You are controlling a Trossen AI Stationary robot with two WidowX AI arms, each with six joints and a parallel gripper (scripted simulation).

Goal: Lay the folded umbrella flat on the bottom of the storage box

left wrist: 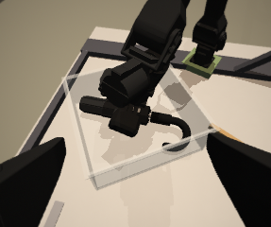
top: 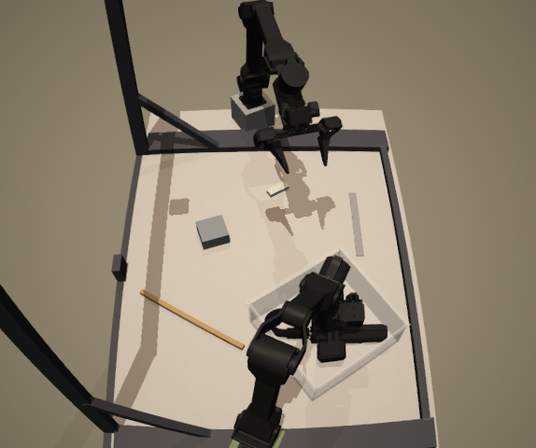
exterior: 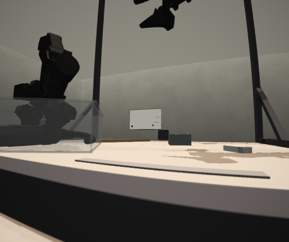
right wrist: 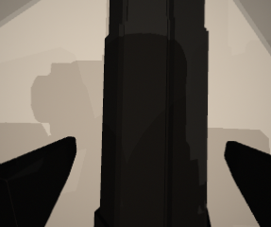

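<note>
My right hand is 20 mm past the clear storage box, 20 mm to the right of it and 10 mm below it. From my right hand the other things lie so: grey strip (90 mm ahead, 340 mm to the left, 40 mm below); wooden stick (340 mm behind, 50 mm to the left, 40 mm below); black umbrella (10 mm behind, 20 mm to the left, 20 mm below).
</note>
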